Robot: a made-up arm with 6 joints.
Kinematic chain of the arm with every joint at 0, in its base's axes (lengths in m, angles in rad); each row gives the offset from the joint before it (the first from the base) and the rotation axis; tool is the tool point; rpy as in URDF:
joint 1: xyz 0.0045 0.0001 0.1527 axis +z
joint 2: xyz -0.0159 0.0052 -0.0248 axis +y
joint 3: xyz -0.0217 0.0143 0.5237 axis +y
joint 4: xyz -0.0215 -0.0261 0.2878 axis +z
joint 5: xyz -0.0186 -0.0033 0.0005 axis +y
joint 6: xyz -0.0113 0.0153 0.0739 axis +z
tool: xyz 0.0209 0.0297 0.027 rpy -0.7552 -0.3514 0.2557
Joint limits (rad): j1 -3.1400..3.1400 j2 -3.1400..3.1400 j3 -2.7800..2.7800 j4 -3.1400..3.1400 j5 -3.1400..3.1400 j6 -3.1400..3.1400
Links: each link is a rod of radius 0.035 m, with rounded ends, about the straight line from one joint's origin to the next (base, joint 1, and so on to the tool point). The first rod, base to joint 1, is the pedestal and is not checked.
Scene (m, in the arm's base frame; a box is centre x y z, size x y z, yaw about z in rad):
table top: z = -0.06
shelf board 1: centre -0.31 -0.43 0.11 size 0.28 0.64 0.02 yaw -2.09
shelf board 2: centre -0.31 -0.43 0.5 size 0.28 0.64 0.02 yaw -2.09
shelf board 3: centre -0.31 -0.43 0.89 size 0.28 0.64 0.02 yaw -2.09
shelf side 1: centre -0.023 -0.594 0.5 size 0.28 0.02 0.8 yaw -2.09
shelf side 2: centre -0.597 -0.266 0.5 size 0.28 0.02 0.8 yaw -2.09
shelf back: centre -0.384 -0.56 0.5 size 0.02 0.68 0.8 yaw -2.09
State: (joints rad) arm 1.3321 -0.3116 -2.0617 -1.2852 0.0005 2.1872
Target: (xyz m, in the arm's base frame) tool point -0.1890 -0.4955 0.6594
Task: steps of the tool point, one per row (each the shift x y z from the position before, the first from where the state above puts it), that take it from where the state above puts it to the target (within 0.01 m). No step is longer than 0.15 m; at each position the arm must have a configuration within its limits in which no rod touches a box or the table.
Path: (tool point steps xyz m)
1: 0.0549 0.0778 0.0046
2: 0.0391 0.0867 -0.0046
3: 0.0013 -0.0438 0.0947
4: 0.0036 -0.0043 0.1185
5: 0.0058 0.0425 0.1263
6: -0.0525 -0.1220 0.0173
7: -0.0815 -0.1125 -0.0173

